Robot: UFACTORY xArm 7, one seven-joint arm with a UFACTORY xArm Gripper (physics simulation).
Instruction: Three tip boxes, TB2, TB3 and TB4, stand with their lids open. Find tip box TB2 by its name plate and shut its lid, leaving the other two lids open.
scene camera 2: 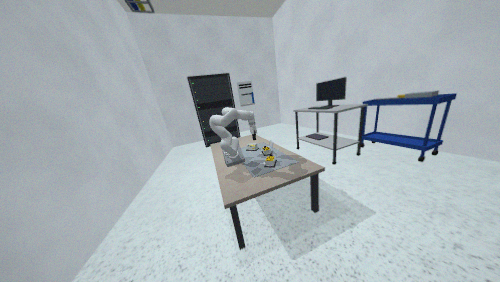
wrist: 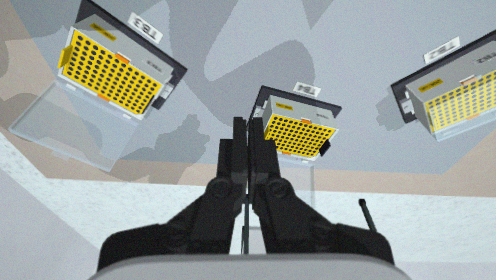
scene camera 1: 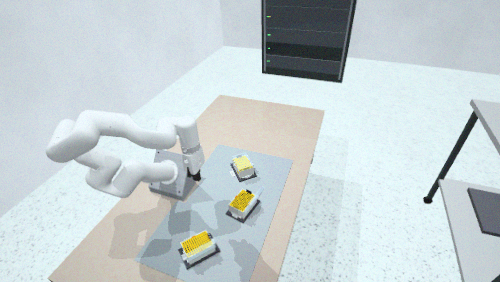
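Observation:
Tip box TB2 is the box at the far end of the mat, with its name plate in front of it. Its clear lid lies shut over the yellow rack. TB4 stands in the middle; its clear lid is open. TB3 is nearest in scene camera 1; its clear lid is open. My gripper is shut and empty, raised beside the boxes on the robot-base side.
The arm's base stands beside the grey-blue mat on the wooden table. A dark server cabinet stands beyond the table. A side desk with a monitor and a blue cart stand apart at the right.

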